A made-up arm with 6 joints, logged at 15 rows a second.
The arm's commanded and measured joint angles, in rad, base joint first. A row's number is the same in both.
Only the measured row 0 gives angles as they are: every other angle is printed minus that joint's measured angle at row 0.
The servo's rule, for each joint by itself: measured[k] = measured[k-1] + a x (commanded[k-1-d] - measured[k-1]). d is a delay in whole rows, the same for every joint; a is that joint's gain. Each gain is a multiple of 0.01, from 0.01 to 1. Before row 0 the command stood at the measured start. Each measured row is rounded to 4 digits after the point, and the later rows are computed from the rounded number. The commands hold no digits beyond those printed.
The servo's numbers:
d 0
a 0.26 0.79 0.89 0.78 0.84 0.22
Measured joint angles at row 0:
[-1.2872, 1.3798, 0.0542, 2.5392, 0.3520, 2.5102]
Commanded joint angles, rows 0 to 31:
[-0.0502, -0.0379, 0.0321, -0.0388, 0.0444, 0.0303]
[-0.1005, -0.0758, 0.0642, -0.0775, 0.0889, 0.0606]
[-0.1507, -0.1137, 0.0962, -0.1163, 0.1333, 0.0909]
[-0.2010, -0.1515, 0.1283, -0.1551, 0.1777, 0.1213]
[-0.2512, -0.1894, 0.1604, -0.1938, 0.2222, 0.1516]
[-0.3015, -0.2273, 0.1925, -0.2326, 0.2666, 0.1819]
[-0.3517, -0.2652, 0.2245, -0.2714, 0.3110, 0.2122]
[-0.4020, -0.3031, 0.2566, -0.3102, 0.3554, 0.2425]
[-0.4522, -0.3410, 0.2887, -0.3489, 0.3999, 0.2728]
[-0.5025, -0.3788, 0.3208, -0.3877, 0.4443, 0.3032]
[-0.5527, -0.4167, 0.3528, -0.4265, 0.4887, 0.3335]
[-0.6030, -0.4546, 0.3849, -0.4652, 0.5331, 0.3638]
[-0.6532, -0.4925, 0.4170, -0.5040, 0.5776, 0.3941]
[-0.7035, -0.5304, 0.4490, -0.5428, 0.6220, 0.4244]
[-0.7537, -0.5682, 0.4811, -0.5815, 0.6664, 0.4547]
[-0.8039, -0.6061, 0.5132, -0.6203, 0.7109, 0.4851]
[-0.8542, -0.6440, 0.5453, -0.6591, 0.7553, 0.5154]
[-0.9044, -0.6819, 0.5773, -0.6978, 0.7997, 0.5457]
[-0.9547, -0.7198, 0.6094, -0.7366, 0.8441, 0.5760]
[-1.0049, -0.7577, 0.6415, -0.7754, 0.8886, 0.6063]
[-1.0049, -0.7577, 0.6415, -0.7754, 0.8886, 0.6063]
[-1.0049, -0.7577, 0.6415, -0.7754, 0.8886, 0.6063]
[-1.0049, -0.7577, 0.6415, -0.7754, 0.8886, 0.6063]
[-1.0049, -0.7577, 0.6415, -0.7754, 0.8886, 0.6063]
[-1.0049, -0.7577, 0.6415, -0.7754, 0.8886, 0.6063]
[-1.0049, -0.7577, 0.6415, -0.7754, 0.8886, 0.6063]
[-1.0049, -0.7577, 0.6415, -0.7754, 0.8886, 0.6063]
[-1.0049, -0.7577, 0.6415, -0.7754, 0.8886, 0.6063]
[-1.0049, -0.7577, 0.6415, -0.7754, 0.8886, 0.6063]
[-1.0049, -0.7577, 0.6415, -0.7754, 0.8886, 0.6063]
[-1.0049, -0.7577, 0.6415, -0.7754, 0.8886, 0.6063]
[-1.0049, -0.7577, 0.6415, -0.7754, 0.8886, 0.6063]
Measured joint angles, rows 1 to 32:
[-0.0131, -0.0299, 0.0286, -0.0303, 0.0373, 0.0067]
[-0.0358, -0.0662, 0.0603, -0.0671, 0.0806, 0.0186]
[-0.0657, -0.1037, 0.0923, -0.1055, 0.1249, 0.0345]
[-0.1009, -0.1415, 0.1243, -0.1442, 0.1693, 0.0536]
[-0.1400, -0.1793, 0.1564, -0.1829, 0.2137, 0.0752]
[-0.1820, -0.2172, 0.1885, -0.2217, 0.2581, 0.0987]
[-0.2261, -0.2551, 0.2205, -0.2605, 0.3025, 0.1237]
[-0.2718, -0.2930, 0.2526, -0.2993, 0.3469, 0.1498]
[-0.3187, -0.3309, 0.2847, -0.3380, 0.3914, 0.1769]
[-0.3665, -0.3687, 0.3168, -0.3768, 0.4358, 0.2047]
[-0.4149, -0.4066, 0.3488, -0.4156, 0.4802, 0.2330]
[-0.4638, -0.4445, 0.3809, -0.4543, 0.5246, 0.2618]
[-0.5130, -0.4824, 0.4130, -0.4931, 0.5691, 0.2909]
[-0.5625, -0.5203, 0.4450, -0.5319, 0.6135, 0.3203]
[-0.6122, -0.5581, 0.4771, -0.5706, 0.6579, 0.3499]
[-0.6620, -0.5960, 0.5092, -0.6094, 0.7024, 0.3796]
[-0.7120, -0.6339, 0.5413, -0.6482, 0.7468, 0.4095]
[-0.7620, -0.6718, 0.5733, -0.6869, 0.7912, 0.4395]
[-0.8121, -0.7097, 0.6054, -0.7257, 0.8356, 0.4695]
[-0.8622, -0.7476, 0.6375, -0.7645, 0.8801, 0.4996]
[-0.8993, -0.7556, 0.6411, -0.7730, 0.8872, 0.5231]
[-0.9268, -0.7573, 0.6415, -0.7749, 0.8884, 0.5414]
[-0.9471, -0.7576, 0.6415, -0.7753, 0.8886, 0.5557]
[-0.9621, -0.7577, 0.6415, -0.7754, 0.8886, 0.5668]
[-0.9732, -0.7577, 0.6415, -0.7754, 0.8886, 0.5755]
[-0.9814, -0.7577, 0.6415, -0.7754, 0.8886, 0.5823]
[-0.9875, -0.7577, 0.6415, -0.7754, 0.8886, 0.5876]
[-0.9920, -0.7577, 0.6415, -0.7754, 0.8886, 0.5917]
[-0.9954, -0.7577, 0.6415, -0.7754, 0.8886, 0.5949]
[-0.9979, -0.7577, 0.6415, -0.7754, 0.8886, 0.5974]
[-0.9997, -0.7577, 0.6415, -0.7754, 0.8886, 0.5994]
[-1.0011, -0.7577, 0.6415, -0.7754, 0.8886, 0.6009]

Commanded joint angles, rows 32 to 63:
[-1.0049, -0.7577, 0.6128, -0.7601, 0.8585, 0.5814]
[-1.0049, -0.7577, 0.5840, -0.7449, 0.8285, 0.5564]
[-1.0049, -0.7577, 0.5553, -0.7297, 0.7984, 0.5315]
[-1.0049, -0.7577, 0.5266, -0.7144, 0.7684, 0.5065]
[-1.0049, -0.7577, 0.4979, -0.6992, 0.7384, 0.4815]
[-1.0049, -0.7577, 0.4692, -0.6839, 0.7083, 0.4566]
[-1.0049, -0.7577, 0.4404, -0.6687, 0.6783, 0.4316]
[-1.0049, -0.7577, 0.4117, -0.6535, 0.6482, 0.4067]
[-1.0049, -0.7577, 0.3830, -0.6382, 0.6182, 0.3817]
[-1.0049, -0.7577, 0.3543, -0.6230, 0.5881, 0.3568]
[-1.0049, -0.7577, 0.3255, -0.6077, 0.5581, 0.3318]
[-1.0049, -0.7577, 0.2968, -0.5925, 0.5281, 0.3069]
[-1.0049, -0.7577, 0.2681, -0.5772, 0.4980, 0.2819]
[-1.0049, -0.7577, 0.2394, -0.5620, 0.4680, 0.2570]
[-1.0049, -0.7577, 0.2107, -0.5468, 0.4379, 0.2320]
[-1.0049, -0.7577, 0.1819, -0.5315, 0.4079, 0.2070]
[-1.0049, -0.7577, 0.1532, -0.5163, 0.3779, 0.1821]
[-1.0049, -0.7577, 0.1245, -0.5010, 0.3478, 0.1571]
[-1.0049, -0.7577, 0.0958, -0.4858, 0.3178, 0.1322]
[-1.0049, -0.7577, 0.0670, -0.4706, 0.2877, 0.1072]
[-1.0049, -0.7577, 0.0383, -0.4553, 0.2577, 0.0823]
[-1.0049, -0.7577, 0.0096, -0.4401, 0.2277, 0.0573]
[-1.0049, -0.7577, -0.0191, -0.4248, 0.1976, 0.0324]
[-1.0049, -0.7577, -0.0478, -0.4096, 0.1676, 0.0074]
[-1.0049, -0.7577, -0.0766, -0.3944, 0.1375, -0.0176]
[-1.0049, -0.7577, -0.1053, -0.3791, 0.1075, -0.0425]
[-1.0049, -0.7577, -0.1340, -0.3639, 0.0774, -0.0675]
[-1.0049, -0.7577, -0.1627, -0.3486, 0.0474, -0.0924]
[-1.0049, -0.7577, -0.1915, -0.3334, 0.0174, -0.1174]
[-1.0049, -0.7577, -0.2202, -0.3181, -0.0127, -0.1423]
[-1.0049, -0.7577, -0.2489, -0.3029, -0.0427, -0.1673]
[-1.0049, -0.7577, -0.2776, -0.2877, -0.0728, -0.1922]
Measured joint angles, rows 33 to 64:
[-1.0021, -0.7577, 0.6160, -0.7635, 0.8633, 0.5966]
[-1.0028, -0.7577, 0.5875, -0.7490, 0.8341, 0.5878]
[-1.0033, -0.7577, 0.5588, -0.7339, 0.8041, 0.5754]
[-1.0037, -0.7577, 0.5301, -0.7187, 0.7741, 0.5602]
[-1.0040, -0.7577, 0.5014, -0.7035, 0.7441, 0.5429]
[-1.0042, -0.7577, 0.4727, -0.6882, 0.7140, 0.5239]
[-1.0044, -0.7577, 0.4440, -0.6730, 0.6840, 0.5036]
[-1.0045, -0.7577, 0.4153, -0.6578, 0.6539, 0.4823]
[-1.0046, -0.7577, 0.3866, -0.6425, 0.6239, 0.4602]
[-1.0047, -0.7577, 0.3579, -0.6273, 0.5938, 0.4375]
[-1.0048, -0.7577, 0.3291, -0.6120, 0.5638, 0.4142]
[-1.0048, -0.7577, 0.3004, -0.5968, 0.5338, 0.3906]
[-1.0048, -0.7577, 0.2717, -0.5815, 0.5037, 0.3667]
[-1.0048, -0.7577, 0.2430, -0.5663, 0.4737, 0.3426]
[-1.0048, -0.7577, 0.2143, -0.5511, 0.4436, 0.3183]
[-1.0048, -0.7577, 0.1855, -0.5358, 0.4136, 0.2938]
[-1.0048, -0.7577, 0.1568, -0.5206, 0.3836, 0.2692]
[-1.0048, -0.7577, 0.1281, -0.5053, 0.3535, 0.2445]
[-1.0048, -0.7577, 0.0994, -0.4901, 0.3235, 0.2198]
[-1.0048, -0.7577, 0.0706, -0.4749, 0.2934, 0.1950]
[-1.0048, -0.7577, 0.0419, -0.4596, 0.2634, 0.1702]
[-1.0048, -0.7577, 0.0132, -0.4444, 0.2334, 0.1454]
[-1.0048, -0.7577, -0.0155, -0.4291, 0.2033, 0.1205]
[-1.0048, -0.7577, -0.0442, -0.4139, 0.1733, 0.0956]
[-1.0048, -0.7577, -0.0730, -0.3987, 0.1432, 0.0707]
[-1.0048, -0.7577, -0.1017, -0.3834, 0.1132, 0.0458]
[-1.0048, -0.7577, -0.1304, -0.3682, 0.0831, 0.0209]
[-1.0048, -0.7577, -0.1591, -0.3529, 0.0531, -0.0040]
[-1.0048, -0.7577, -0.1879, -0.3377, 0.0231, -0.0289]
[-1.0048, -0.7577, -0.2166, -0.3224, -0.0070, -0.0538]
[-1.0048, -0.7577, -0.2453, -0.3072, -0.0370, -0.0788]
[-1.0048, -0.7577, -0.2740, -0.2920, -0.0671, -0.1037]

